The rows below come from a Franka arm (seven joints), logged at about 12 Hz.
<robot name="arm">
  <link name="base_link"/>
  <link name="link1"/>
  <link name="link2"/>
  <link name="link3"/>
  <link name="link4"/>
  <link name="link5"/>
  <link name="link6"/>
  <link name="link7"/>
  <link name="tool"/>
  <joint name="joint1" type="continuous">
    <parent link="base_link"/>
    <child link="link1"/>
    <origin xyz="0 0 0.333"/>
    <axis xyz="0 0 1"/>
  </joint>
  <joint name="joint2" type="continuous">
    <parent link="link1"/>
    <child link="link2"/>
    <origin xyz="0 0 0"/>
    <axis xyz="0 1 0"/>
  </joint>
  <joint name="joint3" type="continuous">
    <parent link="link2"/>
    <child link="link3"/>
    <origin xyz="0 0 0.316"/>
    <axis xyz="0 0 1"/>
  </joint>
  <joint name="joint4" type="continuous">
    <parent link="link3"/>
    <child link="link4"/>
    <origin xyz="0.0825 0 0"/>
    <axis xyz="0 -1 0"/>
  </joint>
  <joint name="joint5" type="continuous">
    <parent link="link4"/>
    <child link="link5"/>
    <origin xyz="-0.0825 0 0.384"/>
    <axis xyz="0 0 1"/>
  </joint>
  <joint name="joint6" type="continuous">
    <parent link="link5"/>
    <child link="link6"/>
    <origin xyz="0 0 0"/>
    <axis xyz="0 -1 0"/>
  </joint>
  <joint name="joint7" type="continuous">
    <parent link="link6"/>
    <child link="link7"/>
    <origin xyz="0.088 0 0"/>
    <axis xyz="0 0 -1"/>
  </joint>
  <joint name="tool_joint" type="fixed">
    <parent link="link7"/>
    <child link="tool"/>
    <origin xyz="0 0 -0.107" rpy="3.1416 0 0"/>
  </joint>
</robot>
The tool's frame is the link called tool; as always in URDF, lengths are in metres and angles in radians. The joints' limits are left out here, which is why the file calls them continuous.
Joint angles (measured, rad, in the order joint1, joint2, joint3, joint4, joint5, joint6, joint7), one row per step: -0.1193 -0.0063 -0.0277 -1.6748 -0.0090 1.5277 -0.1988; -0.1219 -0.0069 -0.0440 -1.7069 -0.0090 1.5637 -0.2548; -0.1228 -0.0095 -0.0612 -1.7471 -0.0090 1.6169 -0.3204; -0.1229 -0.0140 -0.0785 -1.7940 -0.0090 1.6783 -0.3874; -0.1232 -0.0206 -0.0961 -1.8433 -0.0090 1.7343 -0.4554; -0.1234 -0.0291 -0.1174 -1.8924 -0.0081 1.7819 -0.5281; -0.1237 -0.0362 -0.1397 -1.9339 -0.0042 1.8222 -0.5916; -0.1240 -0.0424 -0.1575 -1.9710 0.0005 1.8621 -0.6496; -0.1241 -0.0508 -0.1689 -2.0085 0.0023 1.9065 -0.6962
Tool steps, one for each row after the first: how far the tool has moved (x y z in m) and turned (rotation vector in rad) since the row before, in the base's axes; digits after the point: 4 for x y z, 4 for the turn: -0.0001 -0.0104 -0.0119 0.0072 -0.0052 0.0369; 0.0002 -0.0101 -0.0134 0.0060 -0.0163 0.0474; -0.0007 -0.0096 -0.0149 0.0044 -0.0196 0.0497; -0.0029 -0.0095 -0.0153 0.0046 -0.0140 0.0503; -0.0055 -0.0108 -0.0148 0.0069 -0.0083 0.0511; -0.0058 -0.0110 -0.0125 0.0087 -0.0080 0.0398; -0.0050 -0.0085 -0.0110 0.0074 -0.0115 0.0382; -0.0044 -0.0052 -0.0096 0.0017 -0.0167 0.0343
